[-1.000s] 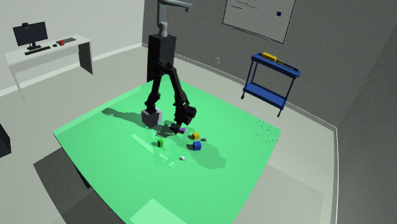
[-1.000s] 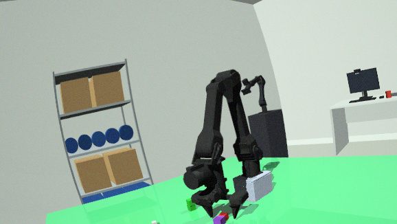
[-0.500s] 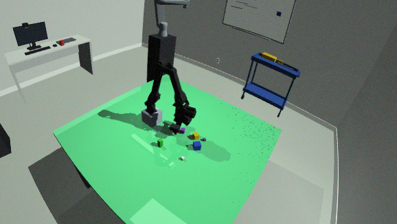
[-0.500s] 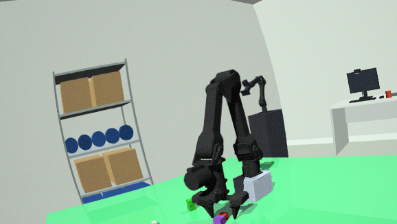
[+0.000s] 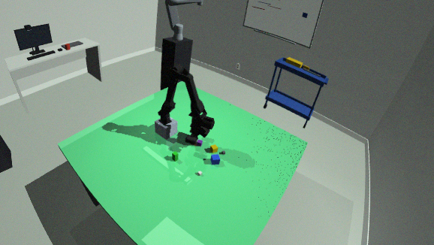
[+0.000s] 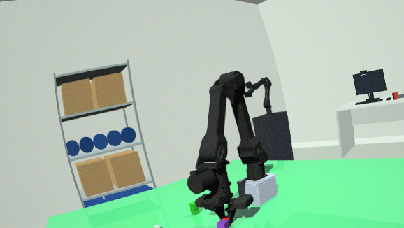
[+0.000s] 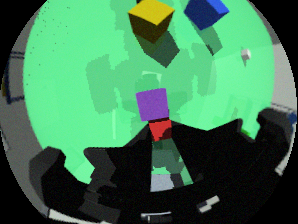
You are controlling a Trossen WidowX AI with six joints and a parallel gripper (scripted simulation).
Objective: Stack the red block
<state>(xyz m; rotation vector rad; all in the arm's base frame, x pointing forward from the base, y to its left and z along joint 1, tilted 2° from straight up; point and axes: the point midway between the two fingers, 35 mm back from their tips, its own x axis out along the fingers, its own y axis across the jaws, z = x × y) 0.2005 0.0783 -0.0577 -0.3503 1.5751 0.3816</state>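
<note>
Right now my gripper tip is 3 cm short of the purple block, 2 cm to the right of it and 1 cm below it. Also, from my gripper tip: yellow block: 12 cm ahead, 5 cm to the left, 1 cm above; blue block: 19 cm ahead, 2 cm to the right, 2 cm above; red block: 1 cm above.
</note>
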